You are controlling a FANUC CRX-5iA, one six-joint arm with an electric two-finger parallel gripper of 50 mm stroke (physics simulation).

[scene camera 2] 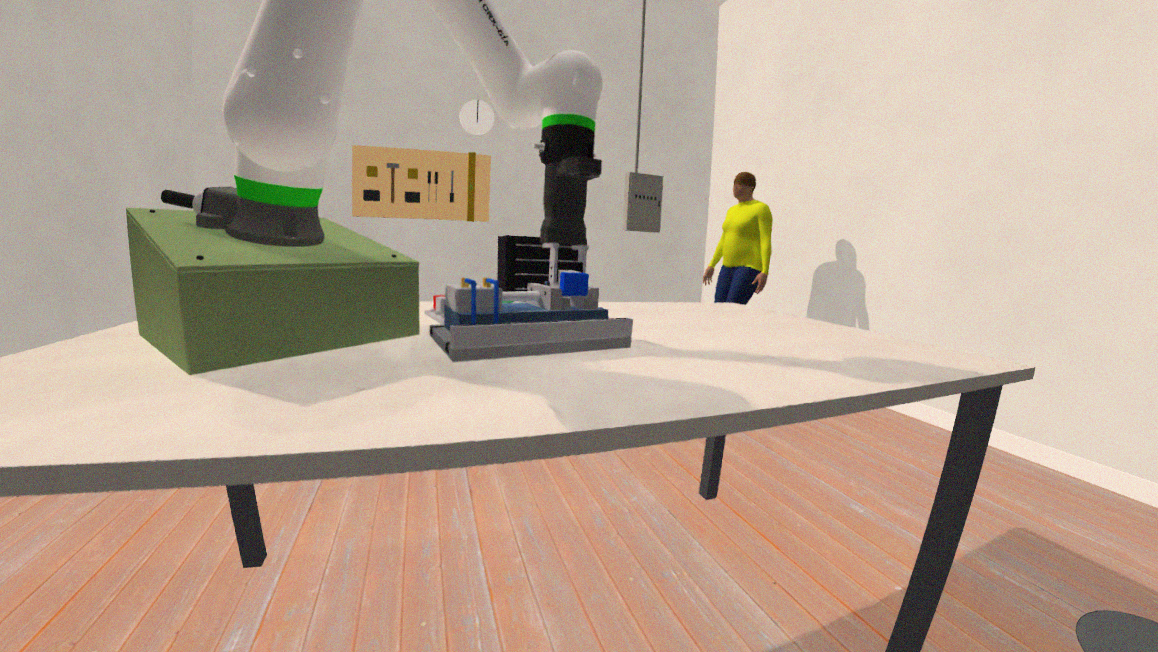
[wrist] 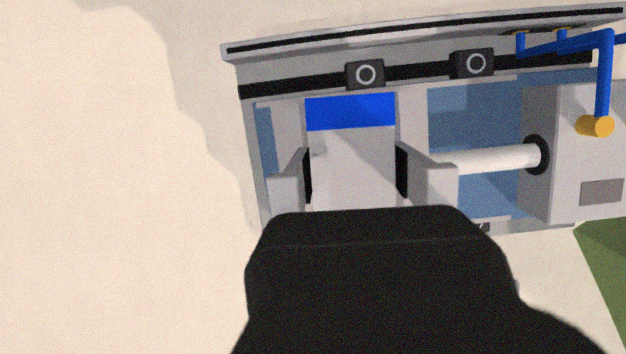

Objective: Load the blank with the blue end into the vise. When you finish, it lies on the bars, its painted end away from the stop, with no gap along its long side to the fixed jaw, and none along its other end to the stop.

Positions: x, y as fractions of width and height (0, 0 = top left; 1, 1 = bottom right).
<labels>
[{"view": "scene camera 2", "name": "blank with blue end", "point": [0.49, 0.43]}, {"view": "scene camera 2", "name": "vise cylinder block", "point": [0.40, 0.46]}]
</labels>
